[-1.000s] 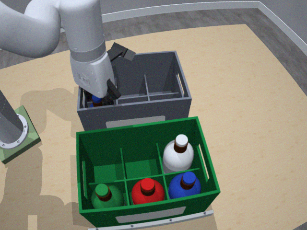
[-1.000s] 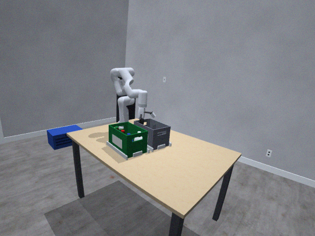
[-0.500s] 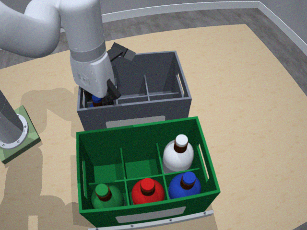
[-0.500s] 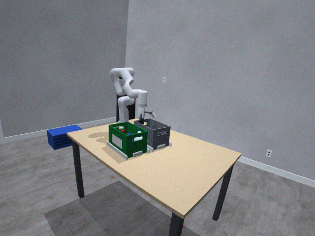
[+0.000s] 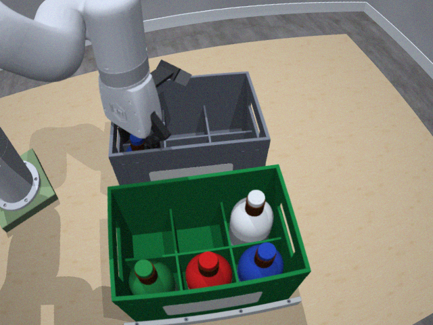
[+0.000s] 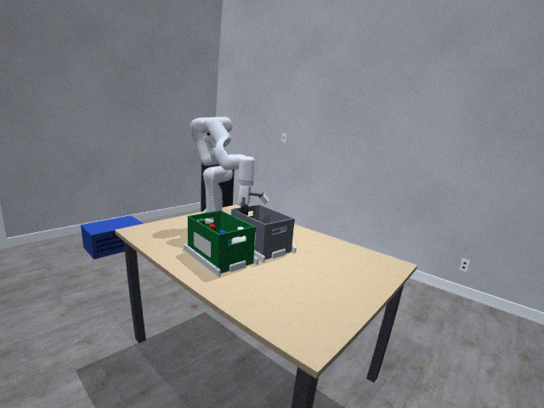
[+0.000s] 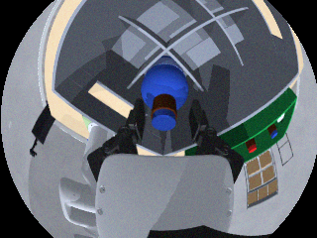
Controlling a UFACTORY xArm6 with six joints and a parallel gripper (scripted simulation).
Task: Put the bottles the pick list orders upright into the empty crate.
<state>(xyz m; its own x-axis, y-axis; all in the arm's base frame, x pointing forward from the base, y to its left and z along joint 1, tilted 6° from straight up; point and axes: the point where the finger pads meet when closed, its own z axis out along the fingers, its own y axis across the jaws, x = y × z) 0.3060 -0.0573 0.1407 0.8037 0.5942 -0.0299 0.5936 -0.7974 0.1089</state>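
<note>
Right now the red-label bottle is 50 mm ahead of my hand, 250 mm to the right of it and 70 mm below it. Also, from my hand: green crate: 50 mm ahead, 210 mm to the right, 70 mm below; then white-label bottle: 150 mm ahead, 170 mm to the right, 70 mm below; then grey crate: 90 mm ahead, 30 mm to the left, 70 mm below.
</note>
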